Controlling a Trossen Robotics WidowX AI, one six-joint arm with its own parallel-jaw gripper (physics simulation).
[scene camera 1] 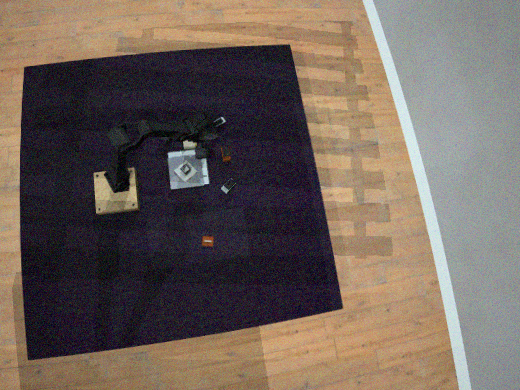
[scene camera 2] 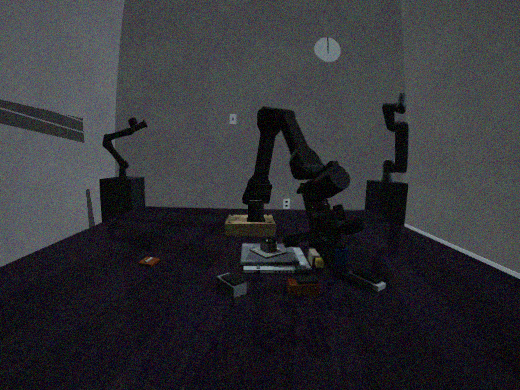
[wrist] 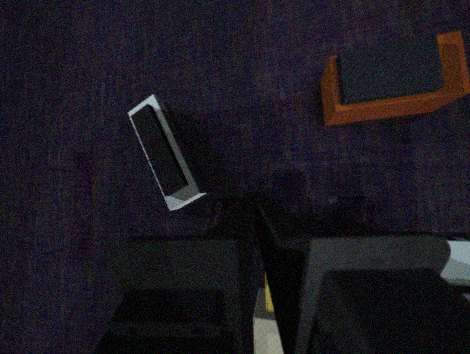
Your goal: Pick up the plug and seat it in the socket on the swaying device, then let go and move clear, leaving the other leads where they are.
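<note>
The device is a grey plate (scene camera 1: 199,178) (scene camera 2: 251,257) carrying a small dark socket block (scene camera 1: 184,169) (scene camera 2: 267,244). A pale yellow plug (scene camera 1: 189,145) (scene camera 2: 315,257) lies on the dark mat just beside the plate's edge. In the wrist view only a sliver of the plug (wrist: 266,300) shows, below the closed fingers. My gripper (scene camera 1: 201,152) (scene camera 2: 330,248) (wrist: 253,198) is shut with nothing between the fingers. It hangs low over the mat next to the plug and the plate's corner (wrist: 458,253).
Other leads lie around: a white one (scene camera 1: 219,121) (scene camera 2: 366,280) (wrist: 163,152), an orange one (scene camera 1: 226,154) (scene camera 2: 302,285) (wrist: 391,102), a grey-white one (scene camera 1: 228,185) (scene camera 2: 232,284) and a small orange one (scene camera 1: 207,240) (scene camera 2: 148,260). The arm's wooden base (scene camera 1: 125,203) (scene camera 2: 249,226) stands left of the plate.
</note>
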